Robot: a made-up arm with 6 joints. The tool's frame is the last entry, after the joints.
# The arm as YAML. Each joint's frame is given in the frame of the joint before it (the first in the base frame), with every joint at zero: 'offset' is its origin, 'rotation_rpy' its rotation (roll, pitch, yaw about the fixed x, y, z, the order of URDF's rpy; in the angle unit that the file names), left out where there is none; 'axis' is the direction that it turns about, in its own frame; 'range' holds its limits. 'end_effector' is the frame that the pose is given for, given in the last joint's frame.
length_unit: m
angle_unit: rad
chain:
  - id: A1
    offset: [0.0, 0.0, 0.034]
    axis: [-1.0, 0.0, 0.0]
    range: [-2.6, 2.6]
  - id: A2
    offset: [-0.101, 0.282, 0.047]
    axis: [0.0, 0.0, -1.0]
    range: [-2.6, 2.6]
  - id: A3
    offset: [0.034, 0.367, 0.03]
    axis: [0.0, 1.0, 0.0]
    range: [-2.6, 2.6]
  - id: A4
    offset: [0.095, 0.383, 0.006]
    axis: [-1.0, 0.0, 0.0]
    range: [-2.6, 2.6]
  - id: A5
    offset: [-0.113, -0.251, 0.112]
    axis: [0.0, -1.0, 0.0]
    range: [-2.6, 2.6]
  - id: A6
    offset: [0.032, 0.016, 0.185]
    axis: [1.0, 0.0, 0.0]
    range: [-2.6, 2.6]
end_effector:
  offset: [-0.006, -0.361, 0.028]
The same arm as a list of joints. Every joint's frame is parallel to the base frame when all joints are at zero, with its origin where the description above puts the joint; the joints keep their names.
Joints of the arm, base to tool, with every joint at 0 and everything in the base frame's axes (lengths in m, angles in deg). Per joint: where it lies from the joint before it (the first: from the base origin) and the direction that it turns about. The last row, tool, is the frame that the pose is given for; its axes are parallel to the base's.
A1: axis -1 0 0 origin 0 0 0.034
A2: axis 0 0 -1 origin -0.101 0.282 0.047
A3: axis 0 1 0 origin 0.034 0.367 0.03
A4: axis -1 0 0 origin 0.095 0.383 0.006
A5: axis 0 -1 0 origin -0.113 -0.251 0.112
A6: axis 1 0 0 origin 0.032 0.016 0.185
tool: origin -0.006 -0.361 0.028
Joint limits (deg, base to tool): -148.97..148.97 -148.97..148.97 -148.97..148.97 -148.97..148.97 -148.97..148.97 -148.97..148.97

